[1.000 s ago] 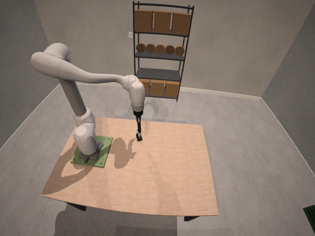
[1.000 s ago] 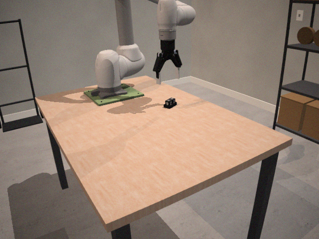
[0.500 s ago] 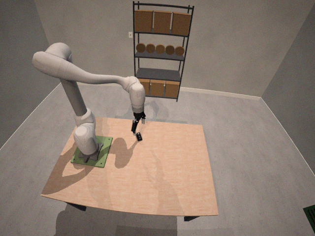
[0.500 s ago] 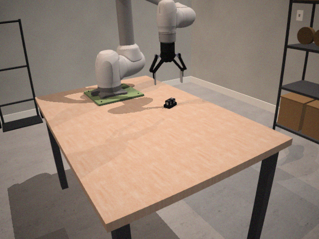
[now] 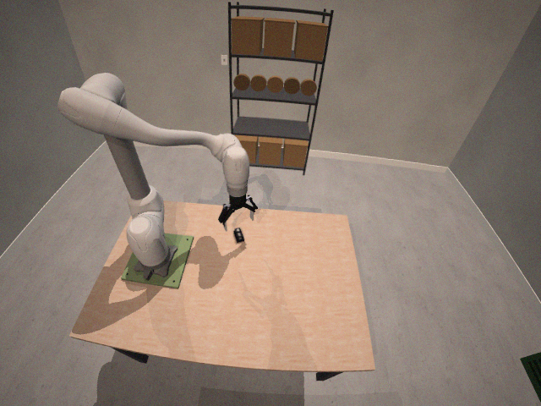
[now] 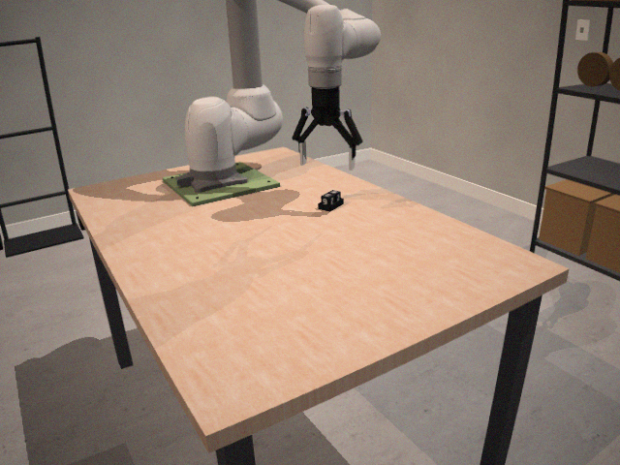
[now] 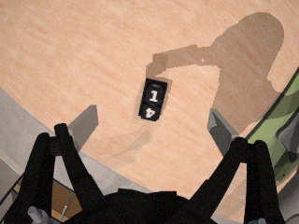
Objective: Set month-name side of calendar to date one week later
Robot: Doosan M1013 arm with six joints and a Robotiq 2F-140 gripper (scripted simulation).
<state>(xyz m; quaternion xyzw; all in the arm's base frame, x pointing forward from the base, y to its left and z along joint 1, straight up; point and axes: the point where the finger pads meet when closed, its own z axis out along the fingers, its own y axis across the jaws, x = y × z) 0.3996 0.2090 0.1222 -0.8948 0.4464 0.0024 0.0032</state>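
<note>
Now: hand 1 cm past the black tray, 2 cm to the right of it and 13 cm above it.
</note>
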